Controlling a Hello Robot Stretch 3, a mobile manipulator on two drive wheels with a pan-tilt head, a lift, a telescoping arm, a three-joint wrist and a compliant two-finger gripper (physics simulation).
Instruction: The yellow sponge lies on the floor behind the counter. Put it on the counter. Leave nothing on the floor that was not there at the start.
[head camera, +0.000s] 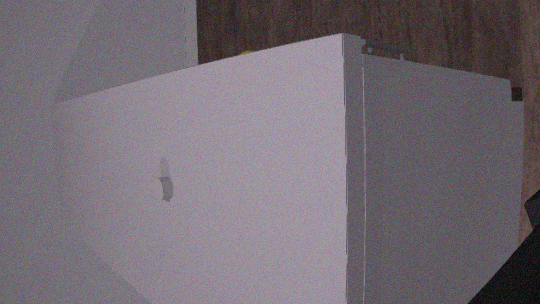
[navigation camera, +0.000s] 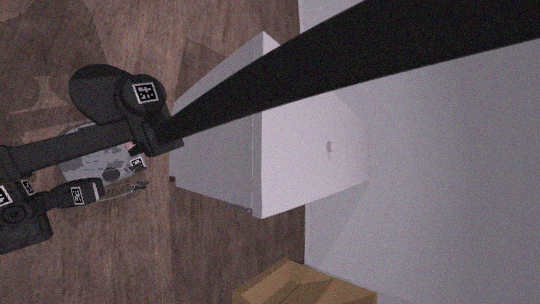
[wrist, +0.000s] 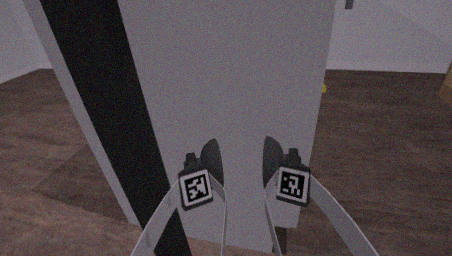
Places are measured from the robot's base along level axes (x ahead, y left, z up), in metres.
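Pixels of known places: gripper, fingertip midpoint: (navigation camera: 147, 174); robot's base, origin of the base link: (navigation camera: 111, 172).
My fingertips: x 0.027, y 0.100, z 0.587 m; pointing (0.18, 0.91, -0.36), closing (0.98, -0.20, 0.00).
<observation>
Ahead of a thing's pixels: the offset from my fingertips to its top centre. "pt": to the spot under its first point. Level surfaces: height alone.
A small yellow patch of the sponge @(0.542 m down, 0.921 m ahead, 1.280 m left) (head camera: 246, 52) (wrist: 324, 88) shows past the far edge of the counter in the head view and beside the counter's right side in the wrist view; the rest is hidden. It lies on the floor. The counter @(0.323 m up) (head camera: 250, 150) (navigation camera: 300, 170) (wrist: 230, 75) is a white-topped block with grey sides, standing against the wall. My gripper (navigation camera: 140, 174) (wrist: 241, 155) is open and empty, with the counter's grey side in front of it. The sponge does not show in the navigation view.
A small grey fitting or mark @(pt 0.338 m up, 0.177 m ahead, 0.679 m left) (head camera: 166, 185) (navigation camera: 329, 146) shows on the counter top. A dark handle @(pt 0.163 m up, 0.218 m ahead, 0.193 m left) (head camera: 385, 48) sticks out from the counter's side. A wooden box-like unit (navigation camera: 360, 296) (wrist: 446, 85) stands by the wall. The black mast (navigation camera: 310, 65) crosses the navigation view.
</observation>
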